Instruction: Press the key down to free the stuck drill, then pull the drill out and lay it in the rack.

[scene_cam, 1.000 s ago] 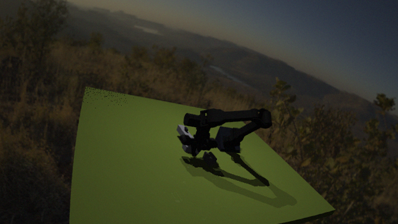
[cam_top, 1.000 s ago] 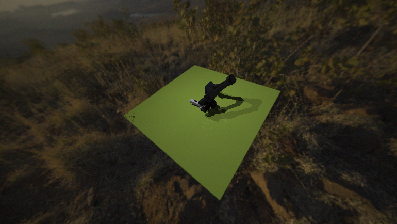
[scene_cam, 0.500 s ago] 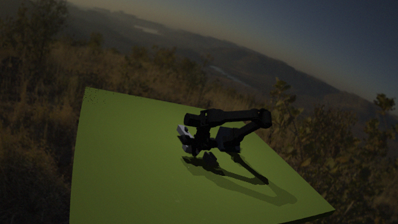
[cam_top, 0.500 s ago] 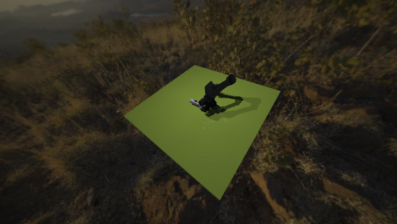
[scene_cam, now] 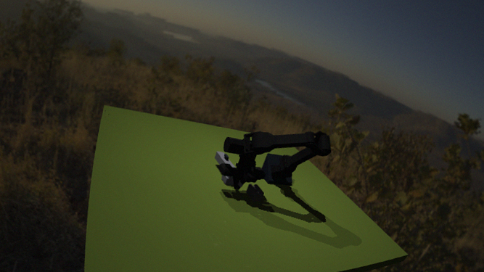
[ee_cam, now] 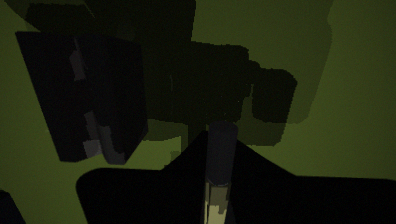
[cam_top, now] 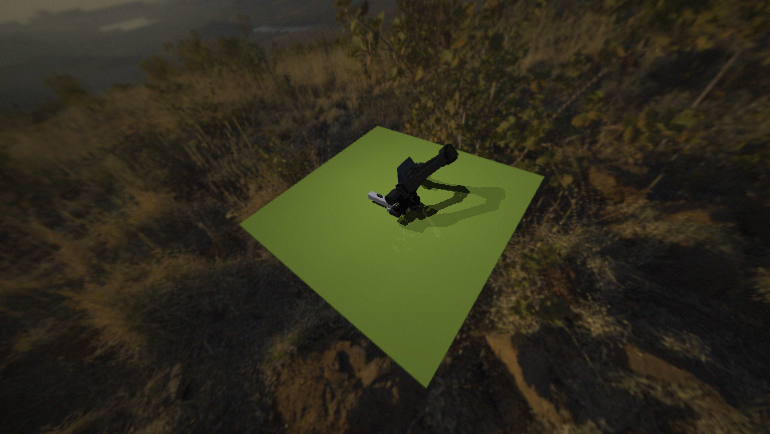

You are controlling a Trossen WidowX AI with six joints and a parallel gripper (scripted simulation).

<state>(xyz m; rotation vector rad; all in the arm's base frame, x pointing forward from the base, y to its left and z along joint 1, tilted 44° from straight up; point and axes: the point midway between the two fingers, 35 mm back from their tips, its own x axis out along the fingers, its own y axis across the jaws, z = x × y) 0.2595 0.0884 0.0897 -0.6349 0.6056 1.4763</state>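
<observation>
Right now my gripper tip is 4 cm to the left of the drill and 3 cm below it. Round my gripper tip: dark key: 16 cm to the right, 4 cm above; pale grey block: 14 cm to the right, 3 cm above; dark grey rack: 7 cm behind, 3 cm to the left, 1 cm above.
</observation>
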